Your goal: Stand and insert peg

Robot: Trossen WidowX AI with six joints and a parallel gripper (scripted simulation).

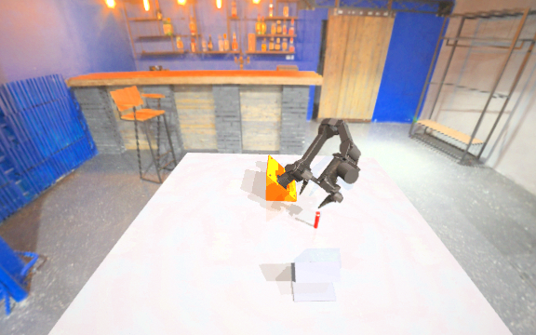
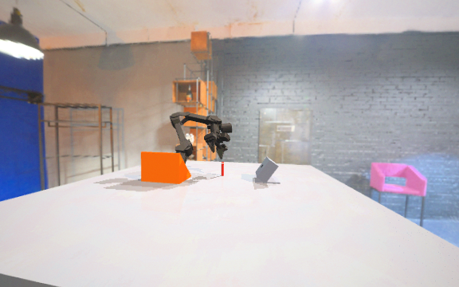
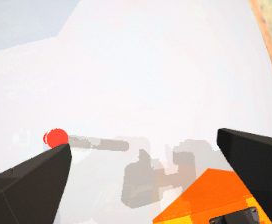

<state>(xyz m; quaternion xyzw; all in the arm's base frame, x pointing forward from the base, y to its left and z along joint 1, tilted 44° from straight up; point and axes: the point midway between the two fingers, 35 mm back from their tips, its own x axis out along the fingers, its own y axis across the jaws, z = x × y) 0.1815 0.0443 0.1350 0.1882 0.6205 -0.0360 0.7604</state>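
The red peg lies 20 mm ahead of my gripper tip, 40 mm to the left of it and 60 mm below it. The rest, counted from my gripper tip: grey sloped panel 270 mm ahead, 60 mm below.
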